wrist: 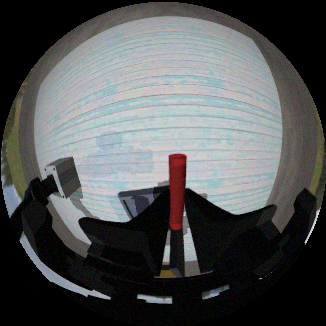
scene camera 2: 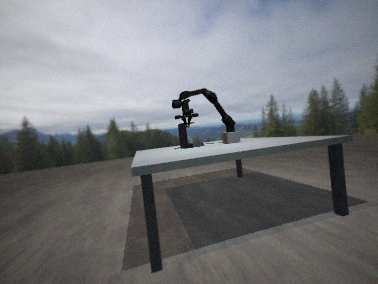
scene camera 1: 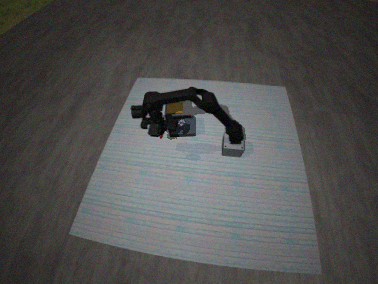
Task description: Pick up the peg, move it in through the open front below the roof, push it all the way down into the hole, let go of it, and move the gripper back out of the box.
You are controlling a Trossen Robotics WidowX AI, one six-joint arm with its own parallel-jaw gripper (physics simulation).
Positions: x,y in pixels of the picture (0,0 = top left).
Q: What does my gripper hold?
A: A red peg.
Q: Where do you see a red peg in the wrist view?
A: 176,161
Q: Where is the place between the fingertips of my gripper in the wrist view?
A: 176,192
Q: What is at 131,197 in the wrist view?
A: A dark box.
